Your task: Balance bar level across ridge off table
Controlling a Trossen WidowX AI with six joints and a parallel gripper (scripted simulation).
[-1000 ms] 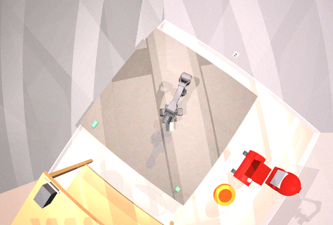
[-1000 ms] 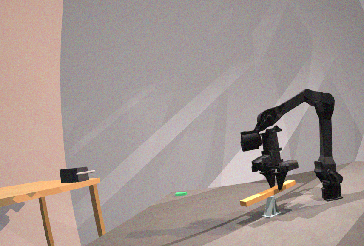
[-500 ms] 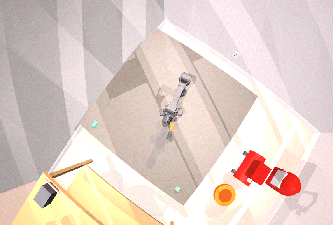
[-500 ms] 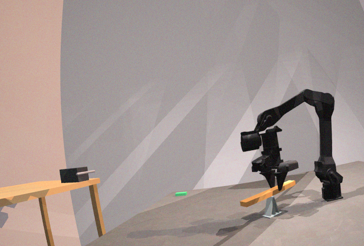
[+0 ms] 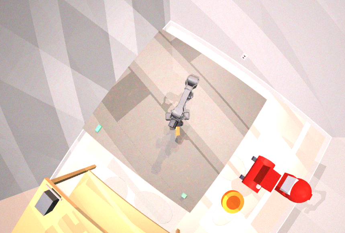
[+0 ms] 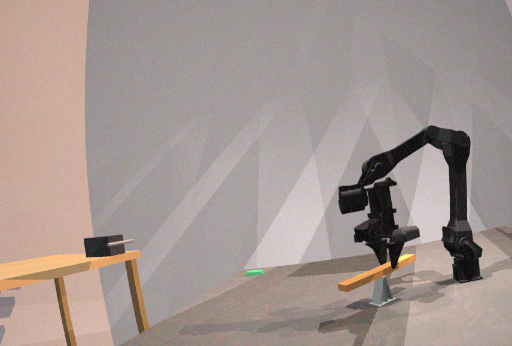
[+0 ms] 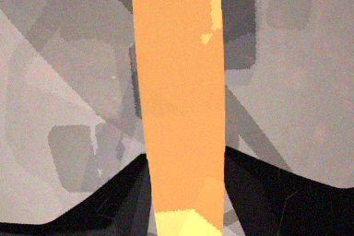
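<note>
The orange bar lies 20 mm ahead of my gripper tip and 20 mm to the left of it.
</note>
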